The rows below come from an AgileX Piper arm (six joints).
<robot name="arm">
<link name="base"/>
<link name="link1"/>
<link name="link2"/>
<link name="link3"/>
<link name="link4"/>
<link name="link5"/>
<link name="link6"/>
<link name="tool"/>
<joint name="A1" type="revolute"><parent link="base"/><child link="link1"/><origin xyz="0.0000 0.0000 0.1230" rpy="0.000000 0.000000 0.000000"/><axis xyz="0 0 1"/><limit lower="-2.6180" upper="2.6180"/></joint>
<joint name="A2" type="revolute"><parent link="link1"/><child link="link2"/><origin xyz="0.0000 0.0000 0.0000" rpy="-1.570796 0.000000 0.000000"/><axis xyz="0 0 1"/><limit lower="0.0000" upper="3.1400"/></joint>
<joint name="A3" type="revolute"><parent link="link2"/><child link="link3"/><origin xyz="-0.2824 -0.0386 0.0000" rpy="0.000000 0.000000 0.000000"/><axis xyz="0 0 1"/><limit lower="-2.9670" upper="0.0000"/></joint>
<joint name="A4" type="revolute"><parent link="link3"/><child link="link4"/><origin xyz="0.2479 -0.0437 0.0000" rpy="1.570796 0.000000 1.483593"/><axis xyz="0 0 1"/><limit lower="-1.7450" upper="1.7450"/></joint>
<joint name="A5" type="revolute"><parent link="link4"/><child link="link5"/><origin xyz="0.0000 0.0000 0.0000" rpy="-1.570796 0.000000 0.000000"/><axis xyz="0 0 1"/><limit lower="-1.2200" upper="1.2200"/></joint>
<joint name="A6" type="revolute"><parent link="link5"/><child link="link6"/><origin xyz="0.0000 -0.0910 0.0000" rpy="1.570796 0.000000 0.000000"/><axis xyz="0 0 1"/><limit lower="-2.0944" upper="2.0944"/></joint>
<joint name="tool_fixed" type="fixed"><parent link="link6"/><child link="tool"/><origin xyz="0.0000 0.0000 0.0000" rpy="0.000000 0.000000 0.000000"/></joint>
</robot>
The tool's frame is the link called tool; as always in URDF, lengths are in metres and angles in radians.
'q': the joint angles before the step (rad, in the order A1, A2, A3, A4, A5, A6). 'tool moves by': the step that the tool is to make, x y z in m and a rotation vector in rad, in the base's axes. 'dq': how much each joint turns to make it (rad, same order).
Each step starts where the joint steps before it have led.
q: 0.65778, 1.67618, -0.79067, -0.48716, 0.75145, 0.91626
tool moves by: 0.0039, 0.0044, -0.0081, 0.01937, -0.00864, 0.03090
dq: -0.00009, 0.03050, 0.00013, -0.01359, -0.05697, -0.00272
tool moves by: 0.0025, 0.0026, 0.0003, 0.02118, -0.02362, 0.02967
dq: -0.00003, 0.00007, -0.00012, -0.01578, -0.03819, -0.00582
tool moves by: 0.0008, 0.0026, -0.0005, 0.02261, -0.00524, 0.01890
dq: 0.00015, 0.00147, -0.00013, 0.01086, -0.02834, -0.01844
